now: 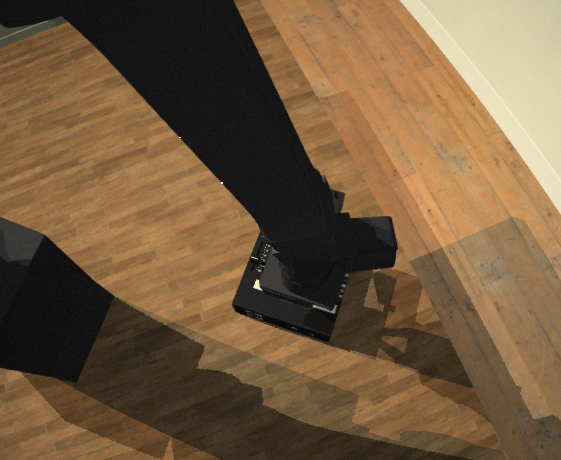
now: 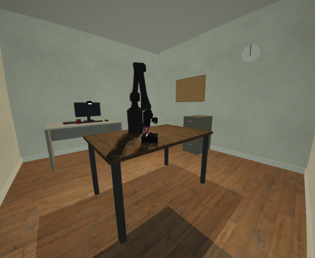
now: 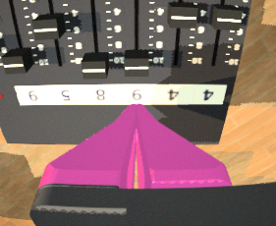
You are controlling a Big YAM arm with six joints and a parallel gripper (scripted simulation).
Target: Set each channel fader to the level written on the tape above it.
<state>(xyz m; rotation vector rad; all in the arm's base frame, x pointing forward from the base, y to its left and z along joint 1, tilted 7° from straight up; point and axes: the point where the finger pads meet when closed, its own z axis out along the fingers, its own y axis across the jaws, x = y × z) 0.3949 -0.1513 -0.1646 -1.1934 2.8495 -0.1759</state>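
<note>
Now: the channel 3 fader cap 20 mm ahead of my hand, 20 mm to the left of it and 20 mm below it. Also, from my hand: channel 2 fader cap 50 mm ahead, 20 mm to the left, 20 mm below; channel 5 fader cap 60 mm to the left, 20 mm below; channel 4 fader 30 mm to the left, 20 mm below.
</note>
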